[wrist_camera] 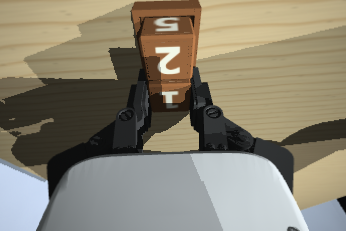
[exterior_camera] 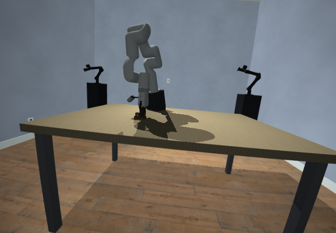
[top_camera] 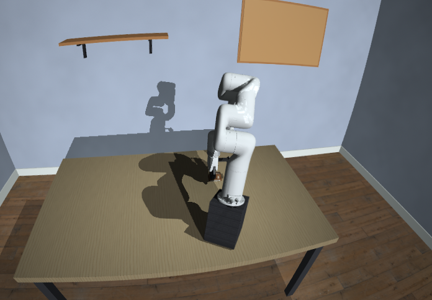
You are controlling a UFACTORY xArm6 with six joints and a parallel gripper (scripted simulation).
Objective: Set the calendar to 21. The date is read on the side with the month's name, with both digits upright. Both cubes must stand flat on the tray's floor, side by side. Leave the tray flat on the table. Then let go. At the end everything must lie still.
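The brown wooden tray is 3 cm below my hand and 2 cm to the right of it.
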